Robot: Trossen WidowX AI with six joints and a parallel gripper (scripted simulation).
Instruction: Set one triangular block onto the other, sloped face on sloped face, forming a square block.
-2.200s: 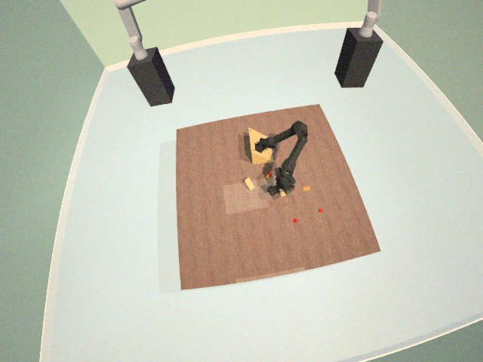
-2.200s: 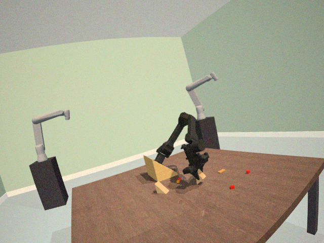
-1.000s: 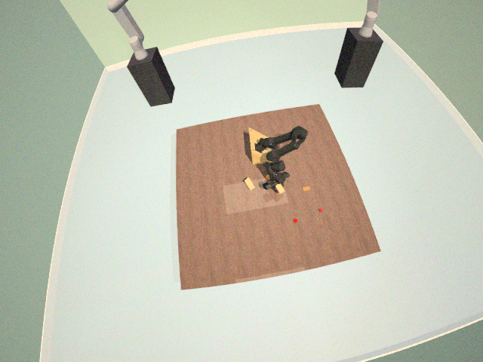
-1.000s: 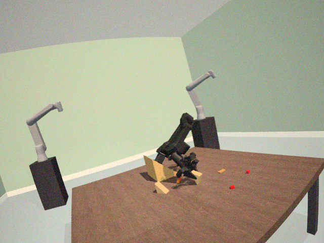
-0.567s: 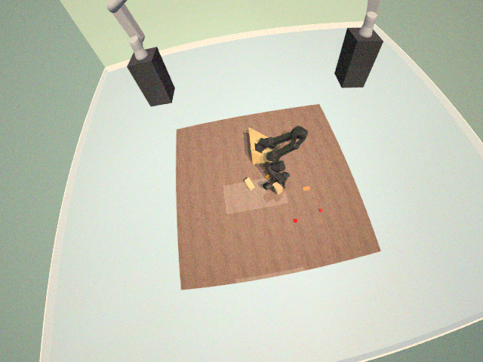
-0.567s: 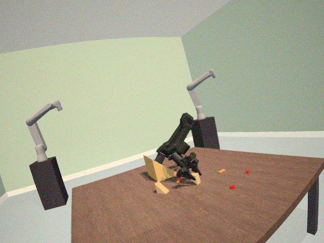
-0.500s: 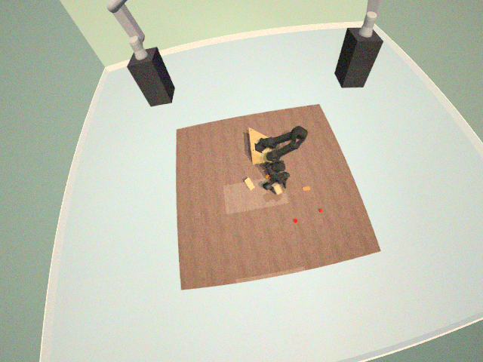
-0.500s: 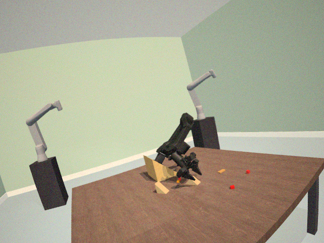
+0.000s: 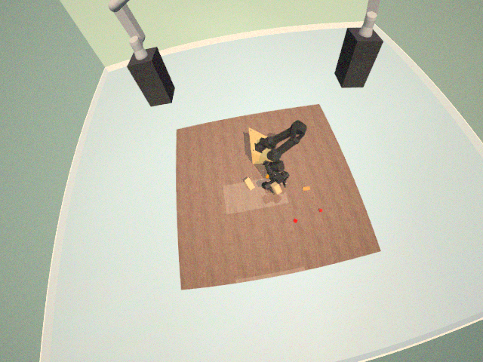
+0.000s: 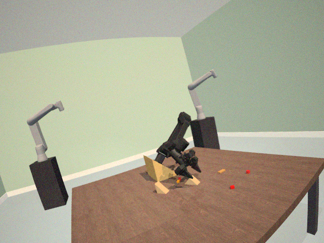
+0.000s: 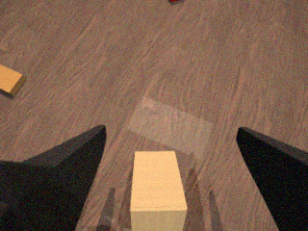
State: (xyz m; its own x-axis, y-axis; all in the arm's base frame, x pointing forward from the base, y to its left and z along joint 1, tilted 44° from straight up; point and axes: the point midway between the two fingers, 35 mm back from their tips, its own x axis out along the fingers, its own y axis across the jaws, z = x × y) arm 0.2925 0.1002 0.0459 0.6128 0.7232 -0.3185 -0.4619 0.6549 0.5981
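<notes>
The triangular block lies 50 mm behind my gripper tip, 40 mm below it and 20 mm to the right of it. Round my gripper tip: orange cube (140 mm behind, 60 mm to the right, 50 mm below).
</notes>
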